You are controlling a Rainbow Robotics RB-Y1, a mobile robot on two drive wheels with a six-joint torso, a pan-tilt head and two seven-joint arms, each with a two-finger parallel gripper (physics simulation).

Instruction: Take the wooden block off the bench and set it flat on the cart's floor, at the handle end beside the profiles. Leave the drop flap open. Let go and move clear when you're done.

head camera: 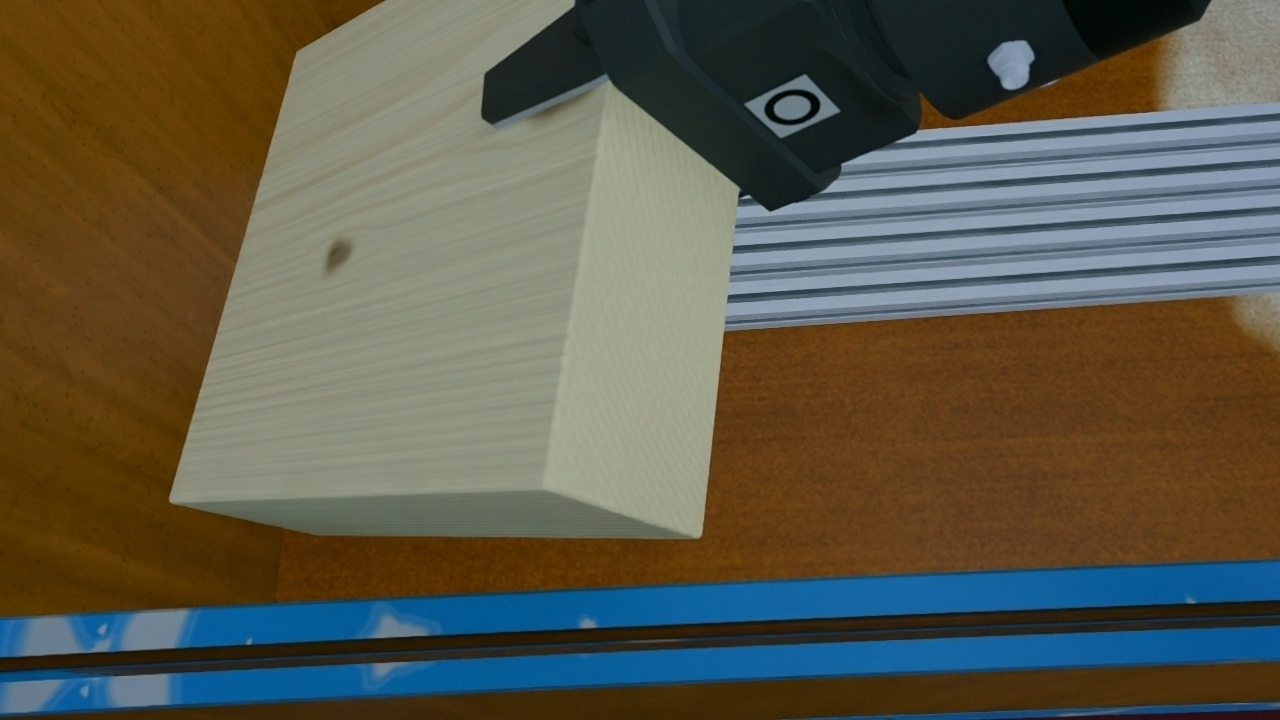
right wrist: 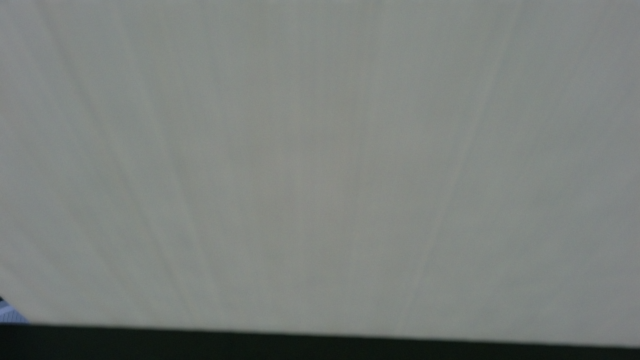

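Places are measured from the robot's base along level axes (x back, y left, z down), in centimetres.
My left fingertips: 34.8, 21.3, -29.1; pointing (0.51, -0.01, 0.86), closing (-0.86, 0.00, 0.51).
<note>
For each thing: its top centre in the pictures, then the offset to it from my left fingertips, as dx, dy, dz. "spot": a spot on its surface instead.
- cart's floor, a spot on its surface: (head camera: 984, 429) spot: -86.4, -45.6, +2.1
- pale textured patch, a spot on its surface: (head camera: 1226, 62) spot: -121.2, -72.3, +2.1
The pale wooden block (head camera: 393, 313) is inside the cart, its broad knotted face toward the head camera and an end face at the right. My right gripper (head camera: 581, 170) is shut on the block's upper part. One finger lies across the broad face; the other is hidden behind the block. In the right wrist view, the block (right wrist: 320, 165) fills most of the picture above a dark band. The grey ribbed profiles (head camera: 1002, 219) (right wrist: 11, 314) lie on the cart's floor (head camera: 984, 429), right of the block. Whether the block touches the floor cannot be told. My left gripper does not show.
A brown cart wall (head camera: 98, 268) stands close at the block's left. Two blue edge strips (head camera: 805, 582) (head camera: 805, 660) run along the bottom, with a dark gap between them and a brown panel (head camera: 626, 703) below. A pale textured patch (head camera: 1226, 62) shows at the upper right.
</note>
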